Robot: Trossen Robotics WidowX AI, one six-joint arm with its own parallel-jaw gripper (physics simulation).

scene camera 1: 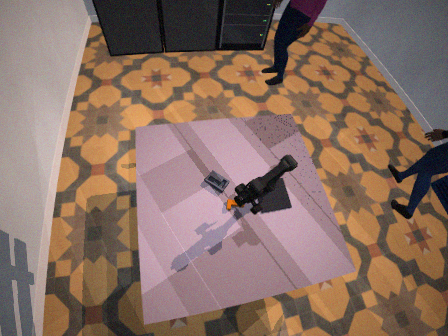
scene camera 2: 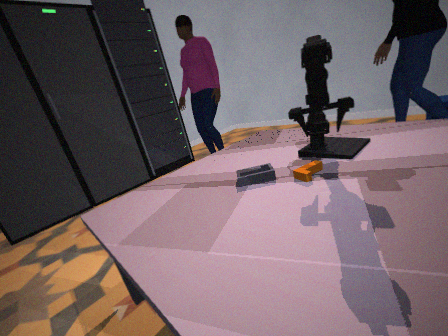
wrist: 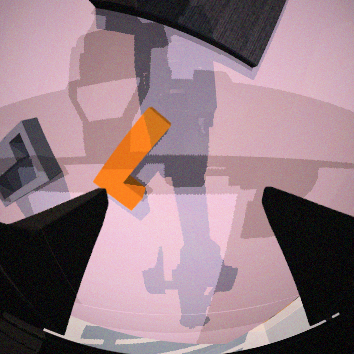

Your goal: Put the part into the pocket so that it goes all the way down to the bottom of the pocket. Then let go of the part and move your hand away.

Labels:
The gripper (scene camera 2: 322, 134) is open, holding nothing. Also in view: an orange L-shaped part (wrist: 114, 176).

